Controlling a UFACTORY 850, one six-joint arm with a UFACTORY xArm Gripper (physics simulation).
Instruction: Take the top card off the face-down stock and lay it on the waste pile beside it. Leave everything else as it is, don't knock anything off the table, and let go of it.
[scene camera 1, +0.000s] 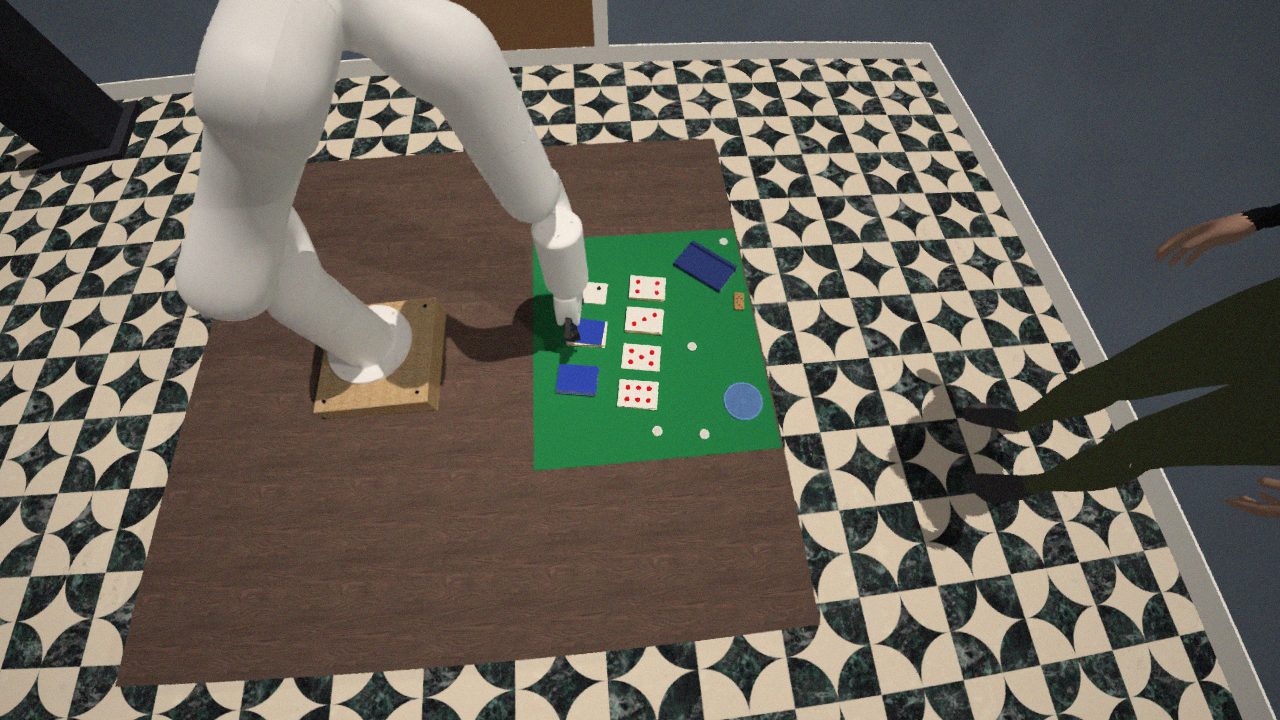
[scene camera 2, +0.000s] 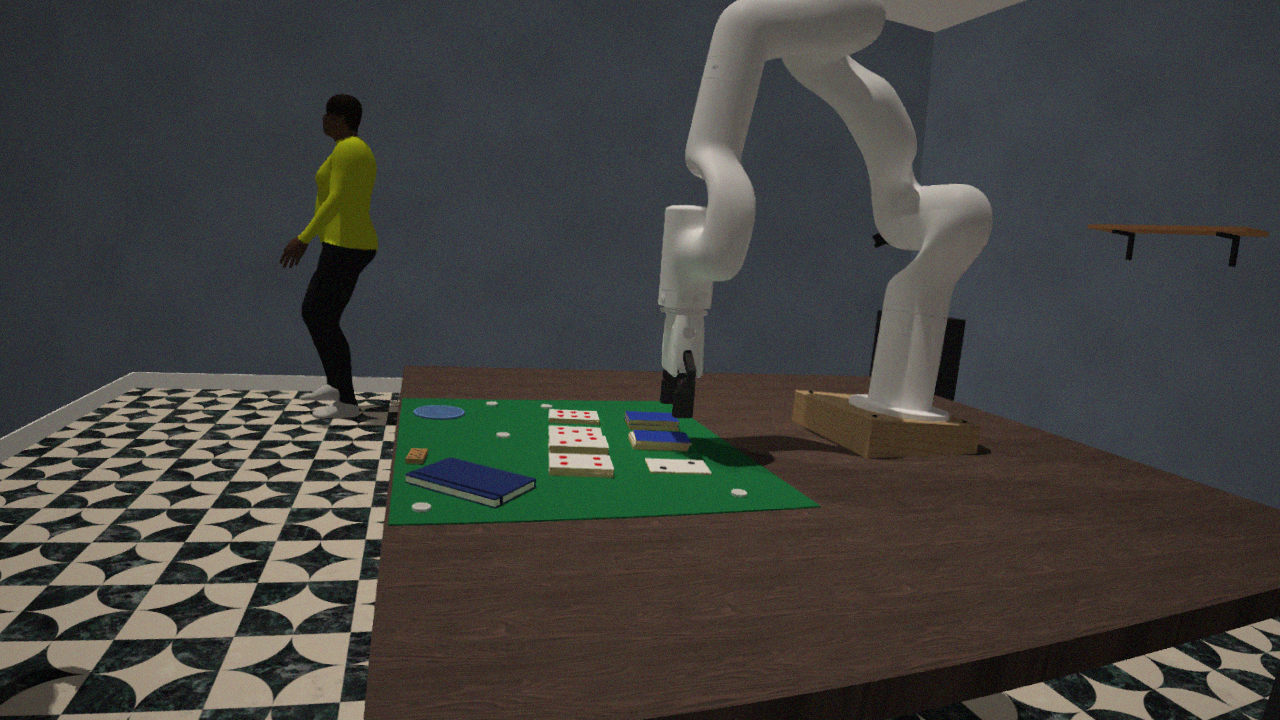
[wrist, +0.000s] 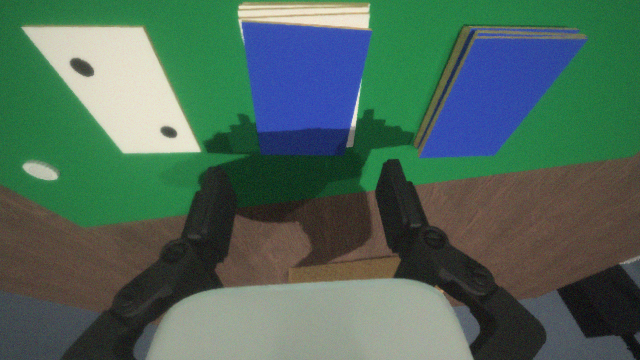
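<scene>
A blue-backed card (scene camera 1: 591, 332) (scene camera 2: 660, 437) (wrist: 305, 90) lies face down on the waste pile (wrist: 305, 10), whose white cards show at its far end and along its right side in the wrist view. The card is slightly turned against the pile. The face-down stock (scene camera 1: 577, 379) (scene camera 2: 651, 417) (wrist: 505, 95) is a separate blue-backed pile to the right in the wrist view. My gripper (scene camera 1: 570, 330) (scene camera 2: 677, 408) (wrist: 306, 179) is wide open and empty. It hangs above the mat at the robot-side end of the waste pile, its fingers apart from the card.
A white card with black dots (scene camera 1: 595, 292) (scene camera 2: 677, 466) (wrist: 110, 90) lies left of the waste pile in the wrist view. Beyond are red-dotted cards (scene camera 1: 640, 357) (scene camera 2: 580, 462), a navy book (scene camera 1: 704, 265) (scene camera 2: 469, 480), a blue disc (scene camera 1: 742, 401) (scene camera 2: 438, 411) and a small orange block (scene camera 1: 738, 300) (scene camera 2: 416, 455).
</scene>
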